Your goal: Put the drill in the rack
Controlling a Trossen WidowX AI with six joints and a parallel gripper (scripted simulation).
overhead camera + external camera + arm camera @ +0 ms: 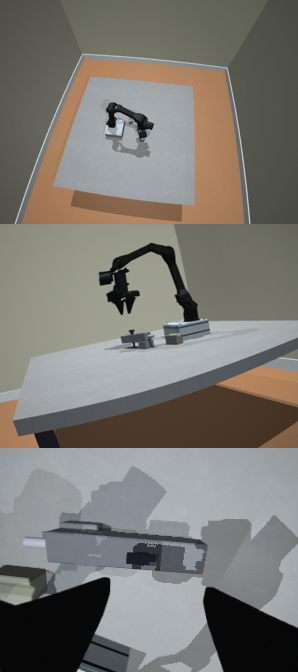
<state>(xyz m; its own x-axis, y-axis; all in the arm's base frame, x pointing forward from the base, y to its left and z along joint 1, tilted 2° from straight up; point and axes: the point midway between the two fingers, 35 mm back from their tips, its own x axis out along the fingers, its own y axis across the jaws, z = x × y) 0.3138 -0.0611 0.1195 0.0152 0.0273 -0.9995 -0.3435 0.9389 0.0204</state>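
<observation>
My gripper tip is 40 mm past the drill, 90 mm to the right of it and 110 mm above it. Also, from my gripper tip: dark blue key: 10 mm behind, 10 mm to the left, 110 mm below; rack: 150 mm behind, 170 mm to the left, 140 mm below.
</observation>
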